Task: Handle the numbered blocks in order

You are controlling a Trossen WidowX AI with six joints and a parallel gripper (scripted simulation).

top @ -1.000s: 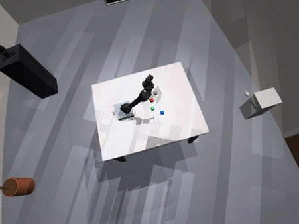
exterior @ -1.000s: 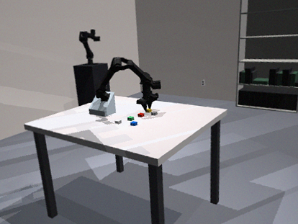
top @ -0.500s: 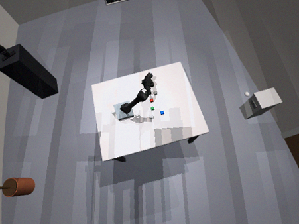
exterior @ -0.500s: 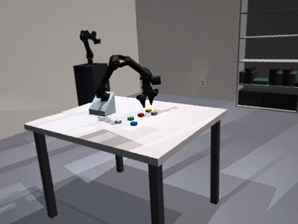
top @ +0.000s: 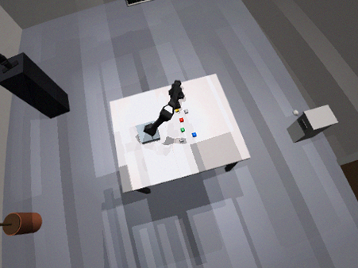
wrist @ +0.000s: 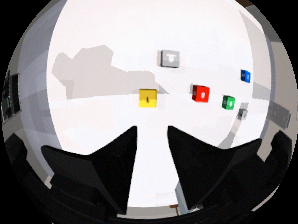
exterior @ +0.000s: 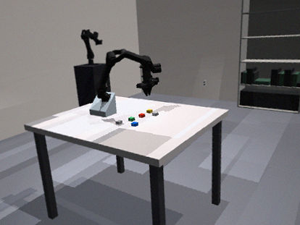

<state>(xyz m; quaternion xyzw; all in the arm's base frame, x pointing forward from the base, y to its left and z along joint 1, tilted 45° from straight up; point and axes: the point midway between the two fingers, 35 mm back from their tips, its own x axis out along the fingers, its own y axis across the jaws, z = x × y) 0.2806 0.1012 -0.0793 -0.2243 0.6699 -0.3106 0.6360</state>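
The blue block is 290 mm to the right of my gripper tip, 110 mm below it and 60 mm ahead of it. Also, from my gripper tip: yellow block (110 mm below); red block (110 mm to the right, 110 mm below, 10 mm ahead); grey block (110 mm below, 80 mm ahead, 50 mm to the right).
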